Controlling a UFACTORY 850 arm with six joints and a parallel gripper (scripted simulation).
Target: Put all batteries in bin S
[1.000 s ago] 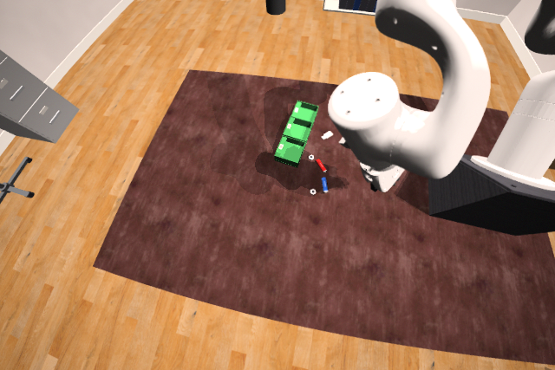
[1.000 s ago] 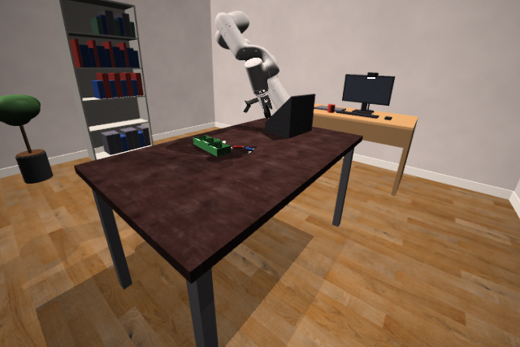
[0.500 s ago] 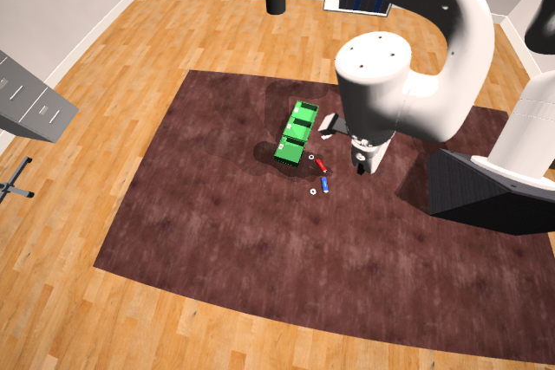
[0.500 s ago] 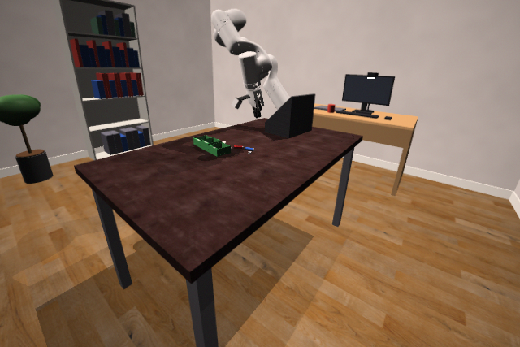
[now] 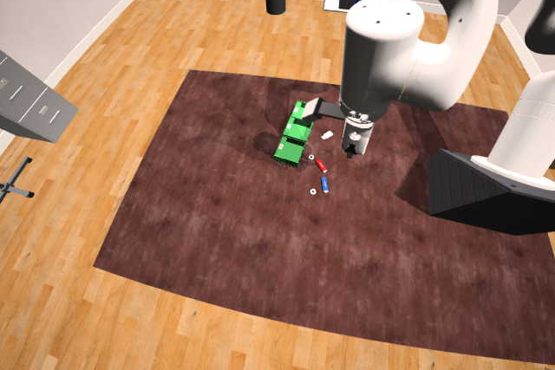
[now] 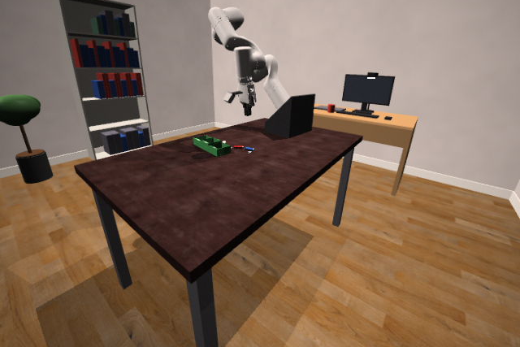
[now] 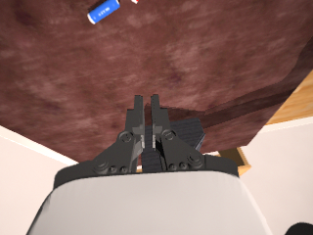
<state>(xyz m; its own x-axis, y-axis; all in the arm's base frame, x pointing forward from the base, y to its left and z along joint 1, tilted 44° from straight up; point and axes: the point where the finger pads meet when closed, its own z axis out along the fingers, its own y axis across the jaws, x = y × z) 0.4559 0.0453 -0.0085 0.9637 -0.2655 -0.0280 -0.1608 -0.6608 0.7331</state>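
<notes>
The green bin is 150 mm ahead of my hand, 130 mm to the right of it and 180 mm below it. Also, from my hand: white block: 40 mm ahead, 150 mm to the right, 200 mm below; blue battery: 30 mm ahead, 40 mm to the left, 190 mm below; red battery: 50 mm ahead, 20 mm to the right, 190 mm below.
</notes>
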